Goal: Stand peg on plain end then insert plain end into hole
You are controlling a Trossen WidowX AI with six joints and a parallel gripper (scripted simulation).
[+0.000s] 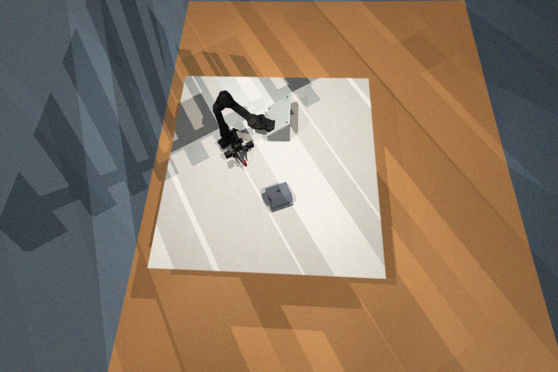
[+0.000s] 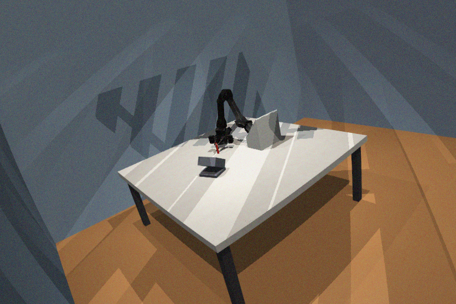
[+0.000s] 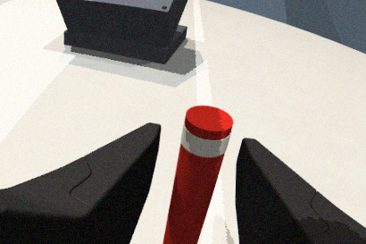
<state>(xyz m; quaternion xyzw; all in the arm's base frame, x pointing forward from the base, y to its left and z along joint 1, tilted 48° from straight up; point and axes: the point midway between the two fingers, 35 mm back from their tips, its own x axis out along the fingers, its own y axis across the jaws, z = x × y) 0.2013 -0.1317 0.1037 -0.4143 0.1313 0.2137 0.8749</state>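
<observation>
Right now my gripper tip is 1 cm above the red peg. From my gripper tip the other things lie so: grey sloped panel (19 cm ahead, 22 cm to the left).
</observation>
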